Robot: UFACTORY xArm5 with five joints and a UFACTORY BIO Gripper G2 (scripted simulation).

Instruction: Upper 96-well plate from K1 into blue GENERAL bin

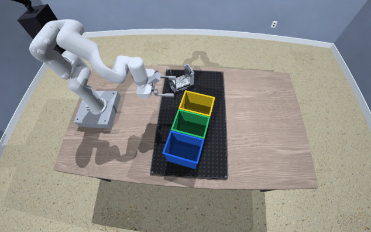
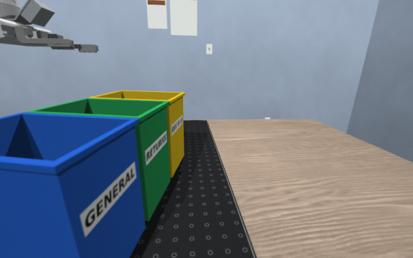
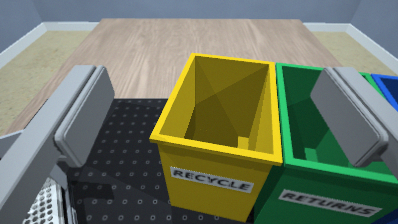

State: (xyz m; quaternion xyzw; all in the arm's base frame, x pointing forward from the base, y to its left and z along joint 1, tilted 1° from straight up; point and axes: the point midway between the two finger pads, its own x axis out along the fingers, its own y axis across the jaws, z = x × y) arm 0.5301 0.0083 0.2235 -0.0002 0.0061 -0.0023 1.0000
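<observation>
Now: the white 96-well plate 25 cm below my hand, 24 cm to the left of it and 4 cm ahead of it. Also, from my hand: yellow bin: 20 cm below, 14 cm ahead, 3 cm to the right; green returns bin: 20 cm below, 16 cm to the right, 11 cm ahead; dark plate: 26 cm below, 24 cm to the left, 4 cm ahead.
</observation>
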